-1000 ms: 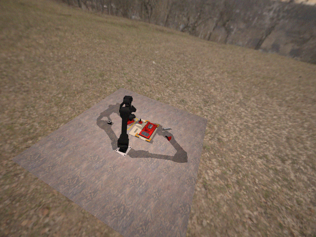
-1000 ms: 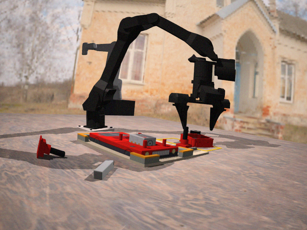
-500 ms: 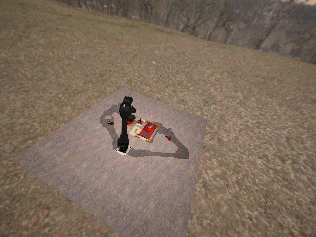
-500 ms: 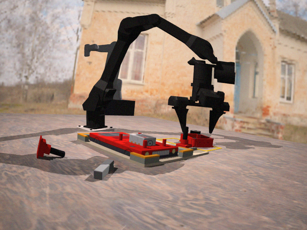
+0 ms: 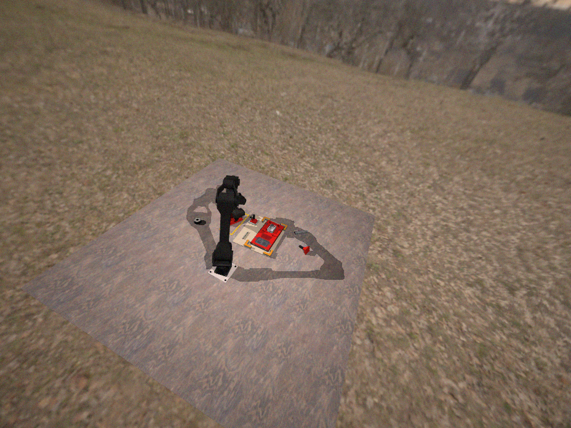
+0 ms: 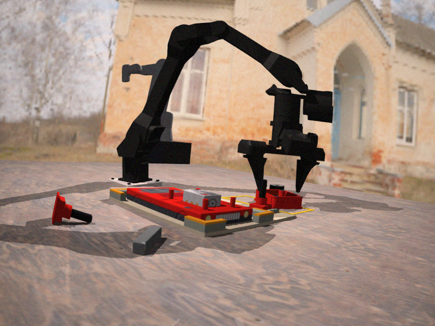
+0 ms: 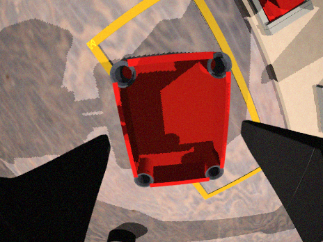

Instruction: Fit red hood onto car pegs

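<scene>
Right now the red hood is 2 cm below my gripper tip. Round my gripper tip: tan jig 21 cm to the right, 5 cm behind, 2 cm below; white engine block 24 cm to the right, 2 cm behind.
</scene>
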